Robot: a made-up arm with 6 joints. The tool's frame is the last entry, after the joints. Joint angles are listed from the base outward. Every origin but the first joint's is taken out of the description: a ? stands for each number. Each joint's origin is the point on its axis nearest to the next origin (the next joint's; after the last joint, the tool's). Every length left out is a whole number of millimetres.
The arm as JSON. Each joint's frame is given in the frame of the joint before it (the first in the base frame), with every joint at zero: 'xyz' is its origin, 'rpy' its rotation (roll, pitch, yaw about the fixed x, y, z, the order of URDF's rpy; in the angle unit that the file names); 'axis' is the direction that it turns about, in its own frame. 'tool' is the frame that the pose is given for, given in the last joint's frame.
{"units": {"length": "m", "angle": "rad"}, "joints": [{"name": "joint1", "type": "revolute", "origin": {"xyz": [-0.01, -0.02, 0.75], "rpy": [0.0, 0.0, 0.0]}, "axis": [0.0, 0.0, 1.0]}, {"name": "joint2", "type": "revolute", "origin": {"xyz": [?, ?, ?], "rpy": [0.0, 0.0, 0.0]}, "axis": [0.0, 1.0, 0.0]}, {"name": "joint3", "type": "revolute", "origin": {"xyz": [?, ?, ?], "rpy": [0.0, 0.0, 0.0]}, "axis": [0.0, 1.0, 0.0]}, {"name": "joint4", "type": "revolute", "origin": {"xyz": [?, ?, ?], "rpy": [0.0, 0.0, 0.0]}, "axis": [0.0, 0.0, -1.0]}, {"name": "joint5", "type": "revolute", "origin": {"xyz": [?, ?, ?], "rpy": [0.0, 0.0, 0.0]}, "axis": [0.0, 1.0, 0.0]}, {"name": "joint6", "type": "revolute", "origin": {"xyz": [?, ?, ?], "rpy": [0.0, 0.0, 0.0]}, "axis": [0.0, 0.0, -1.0]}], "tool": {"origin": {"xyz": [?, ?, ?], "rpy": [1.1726, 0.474, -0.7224]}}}
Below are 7 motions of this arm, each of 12 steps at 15 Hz.
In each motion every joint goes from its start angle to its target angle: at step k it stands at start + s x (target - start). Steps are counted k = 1, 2, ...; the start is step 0. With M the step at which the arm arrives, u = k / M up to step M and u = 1 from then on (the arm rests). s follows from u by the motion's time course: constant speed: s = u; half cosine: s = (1 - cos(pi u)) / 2; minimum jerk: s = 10 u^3 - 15 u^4 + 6 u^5.
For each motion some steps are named. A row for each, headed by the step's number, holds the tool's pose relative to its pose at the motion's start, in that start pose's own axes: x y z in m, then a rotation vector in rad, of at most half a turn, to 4 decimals.
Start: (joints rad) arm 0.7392 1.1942 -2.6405 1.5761 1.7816 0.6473
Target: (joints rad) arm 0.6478 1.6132 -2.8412 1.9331 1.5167 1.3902
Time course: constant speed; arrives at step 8
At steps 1, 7, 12:
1: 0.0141 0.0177 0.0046 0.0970 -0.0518 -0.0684
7: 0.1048 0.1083 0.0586 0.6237 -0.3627 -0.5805
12: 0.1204 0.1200 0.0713 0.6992 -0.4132 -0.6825

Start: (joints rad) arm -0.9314 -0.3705 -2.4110 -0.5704 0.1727 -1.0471
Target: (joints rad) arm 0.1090 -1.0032 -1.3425 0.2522 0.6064 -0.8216
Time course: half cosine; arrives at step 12
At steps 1, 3, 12:
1: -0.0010 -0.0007 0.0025 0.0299 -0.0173 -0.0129
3: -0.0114 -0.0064 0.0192 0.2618 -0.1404 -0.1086
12: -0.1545 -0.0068 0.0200 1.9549 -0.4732 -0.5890

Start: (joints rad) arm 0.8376 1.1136 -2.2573 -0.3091 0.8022 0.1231
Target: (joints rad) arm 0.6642 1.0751 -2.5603 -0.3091 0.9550 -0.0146
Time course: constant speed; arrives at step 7
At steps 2, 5, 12:
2: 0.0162 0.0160 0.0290 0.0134 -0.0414 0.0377
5: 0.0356 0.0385 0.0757 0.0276 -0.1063 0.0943
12: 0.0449 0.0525 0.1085 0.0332 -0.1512 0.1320

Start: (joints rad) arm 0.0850 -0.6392 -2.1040 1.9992 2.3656 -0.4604
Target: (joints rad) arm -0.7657 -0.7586 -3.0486 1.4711 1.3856 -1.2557
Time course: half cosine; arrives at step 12
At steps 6, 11, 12:
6: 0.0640 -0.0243 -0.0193 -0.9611 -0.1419 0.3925
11: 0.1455 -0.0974 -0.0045 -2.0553 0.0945 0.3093
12: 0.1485 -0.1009 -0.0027 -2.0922 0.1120 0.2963

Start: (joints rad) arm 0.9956 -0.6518 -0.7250 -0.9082 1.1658 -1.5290
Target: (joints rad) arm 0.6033 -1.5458 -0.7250 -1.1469 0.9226 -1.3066
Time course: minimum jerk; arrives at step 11
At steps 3, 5, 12:
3: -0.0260 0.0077 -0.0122 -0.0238 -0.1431 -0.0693
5: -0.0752 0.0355 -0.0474 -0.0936 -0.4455 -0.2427
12: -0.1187 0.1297 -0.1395 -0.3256 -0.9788 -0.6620

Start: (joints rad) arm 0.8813 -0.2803 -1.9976 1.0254 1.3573 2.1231
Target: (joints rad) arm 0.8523 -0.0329 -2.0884 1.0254 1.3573 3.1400
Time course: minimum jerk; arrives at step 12
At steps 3, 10, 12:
3: 0.0029 -0.0006 -0.0089 0.0576 -0.0995 -0.0338
10: 0.0275 -0.0073 -0.0724 0.5617 -0.9090 -0.3264
12: 0.0284 -0.0077 -0.0747 0.5833 -0.9416 -0.3391

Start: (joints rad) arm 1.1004 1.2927 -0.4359 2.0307 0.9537 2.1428
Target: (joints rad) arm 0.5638 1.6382 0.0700 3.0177 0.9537 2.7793
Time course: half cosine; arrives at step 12
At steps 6, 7, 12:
6: 0.0049 0.0235 -0.0269 0.2967 -0.9156 -0.5198
7: 0.0062 0.0292 -0.0291 0.3792 -1.1274 -0.6672
12: 0.0042 0.0458 -0.0314 0.6042 -1.6442 -1.1414

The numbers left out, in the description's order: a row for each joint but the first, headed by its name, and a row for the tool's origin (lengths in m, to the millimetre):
joint2: 0.0 0.01 0.0
joint3: 0.05 0.0 0.28
joint4: 0.04 0.0 -0.15
joint5: 0.0 -0.03 0.0
joint6: 0.08 0.0 -0.06
tool: 0.02 0.02 0.0

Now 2 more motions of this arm.
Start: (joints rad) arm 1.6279 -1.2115 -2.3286 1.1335 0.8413 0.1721
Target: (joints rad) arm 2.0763 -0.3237 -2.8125 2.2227 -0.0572 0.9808
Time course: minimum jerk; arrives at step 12
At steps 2, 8, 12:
2: 0.0139 0.0046 0.0064 0.0727 -0.0435 -0.0217
8: 0.2249 -0.0471 0.2742 1.5733 -1.1687 -0.5021
12: 0.2276 -0.1136 0.3535 1.9706 -1.5389 -0.6014

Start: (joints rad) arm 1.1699 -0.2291 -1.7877 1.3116 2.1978 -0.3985
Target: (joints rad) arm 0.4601 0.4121 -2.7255 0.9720 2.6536 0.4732
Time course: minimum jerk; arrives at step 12
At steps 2, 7, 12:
2: 0.0022 0.0064 0.0055 0.0037 -0.0468 -0.0034
7: -0.0129 0.0953 0.1464 0.2084 -0.9178 -0.0270
12: -0.0707 0.1105 0.2428 0.4497 -1.4228 -0.0213

